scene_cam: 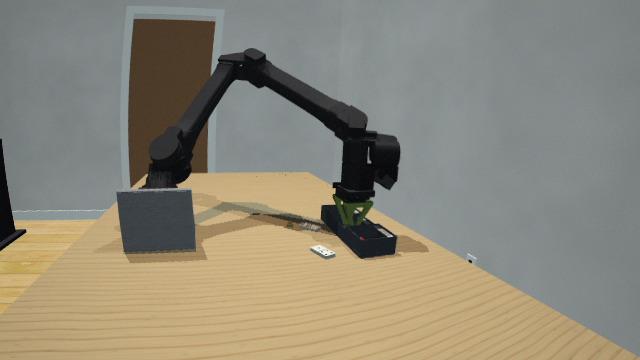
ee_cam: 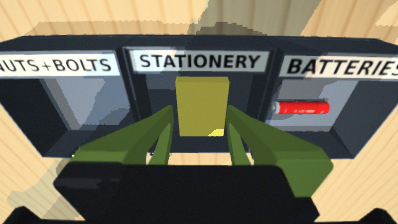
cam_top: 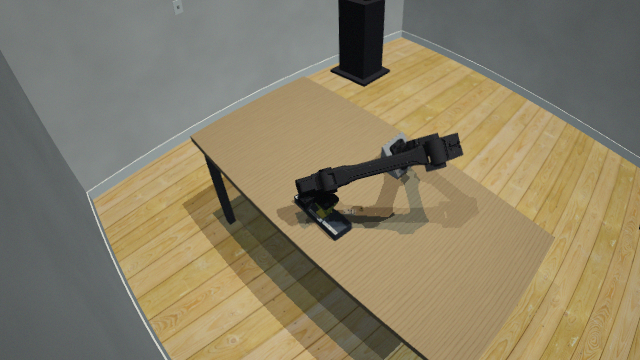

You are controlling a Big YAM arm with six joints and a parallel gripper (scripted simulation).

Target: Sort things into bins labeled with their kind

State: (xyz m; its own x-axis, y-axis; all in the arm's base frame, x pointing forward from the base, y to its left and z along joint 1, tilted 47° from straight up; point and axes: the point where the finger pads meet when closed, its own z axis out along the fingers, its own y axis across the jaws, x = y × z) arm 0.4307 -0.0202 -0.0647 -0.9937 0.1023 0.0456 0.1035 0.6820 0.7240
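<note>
Now: the long black bin 1 cm ahead of my hand and 1 cm below it. The rest, counted from my hand: yellow block 1 cm below; then small nut 12 cm behind, 9 cm to the left, 2 cm below; then red battery 1 cm behind, 8 cm to the right, 1 cm below.
</note>
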